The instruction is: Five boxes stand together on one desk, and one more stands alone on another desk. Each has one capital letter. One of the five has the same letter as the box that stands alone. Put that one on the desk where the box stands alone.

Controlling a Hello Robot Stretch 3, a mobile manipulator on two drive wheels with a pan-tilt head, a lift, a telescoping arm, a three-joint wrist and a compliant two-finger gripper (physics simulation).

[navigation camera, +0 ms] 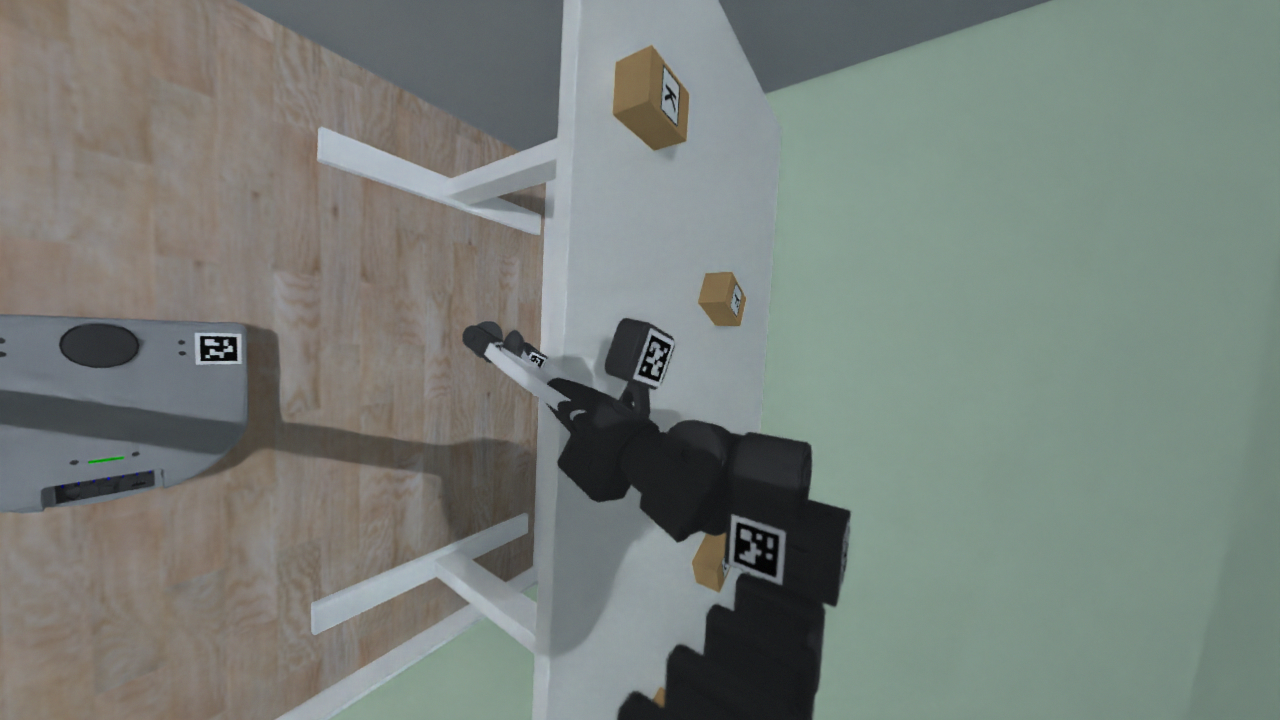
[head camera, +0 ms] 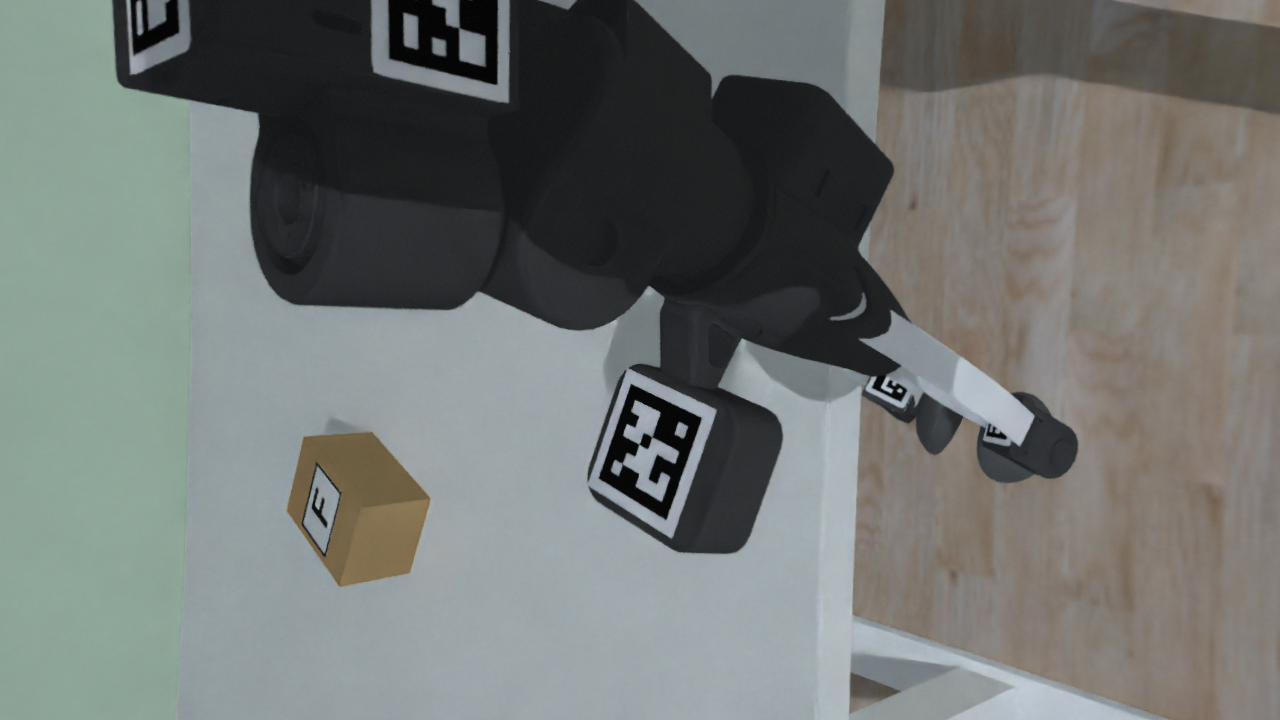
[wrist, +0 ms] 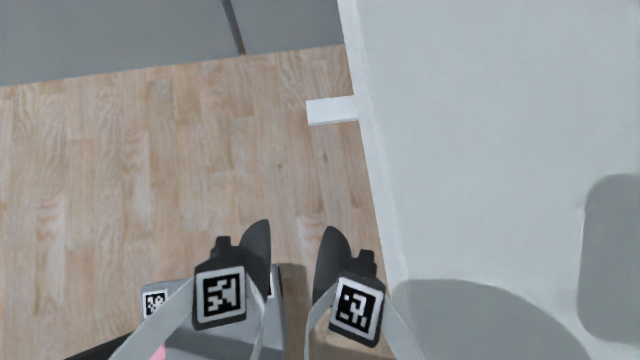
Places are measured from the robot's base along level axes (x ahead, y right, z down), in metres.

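Pixels of known places: gripper, fingertip midpoint: (navigation camera: pixel 489 336) (head camera: pixel 998 437) (wrist: pixel 295 250); robot's base at its link origin: (navigation camera: pixel 102 343).
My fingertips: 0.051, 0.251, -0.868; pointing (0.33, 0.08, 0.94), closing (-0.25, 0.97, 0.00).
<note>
For each thing: its top centre in the pictures, then the offset to it from my fingertips, as dx, dy, dz. "pt": a spot on its surface instead. Level surfaces: height alone.
- tan box lettered F at its top centre: (head camera: pixel 321 509) (navigation camera: pixel 736 300) +0.083, +0.404, -0.133
- white desk at its surface level: dz -0.082
- box lettered K at its top centre: (navigation camera: pixel 670 97) +0.294, +0.144, -0.133
- more box at a spot on its surface: (navigation camera: pixel 659 696) pt -0.599, +0.274, -0.089
My gripper (head camera: pixel 971 443) (navigation camera: pixel 499 338) (wrist: pixel 295 250) is open, with nothing between its fingers; it hangs over the floor just off the desk's front edge. A tan box lettered F (head camera: pixel 380 510) (navigation camera: pixel 716 298) stands on the white desk (head camera: pixel 537 626) (navigation camera: pixel 644 223) (wrist: pixel 500 125), near the wall. A box lettered K (navigation camera: pixel 642 100) stands at the desk's far end in the navigation view. Another box (navigation camera: pixel 709 567) is partly hidden behind the arm, its letter unreadable. A sliver of one more box (navigation camera: pixel 659 696) shows at the bottom. The lone box's desk does not show.
The wrist and its square camera part (head camera: pixel 684 461) (navigation camera: pixel 640 351) hang over the desk. White desk legs (navigation camera: pixel 384 165) (navigation camera: pixel 380 591) stand on the wood floor. The robot's grey base (navigation camera: pixel 170 394) is on the floor in front. A green wall (head camera: pixel 89 358) (navigation camera: pixel 984 358) runs behind the desk.
</note>
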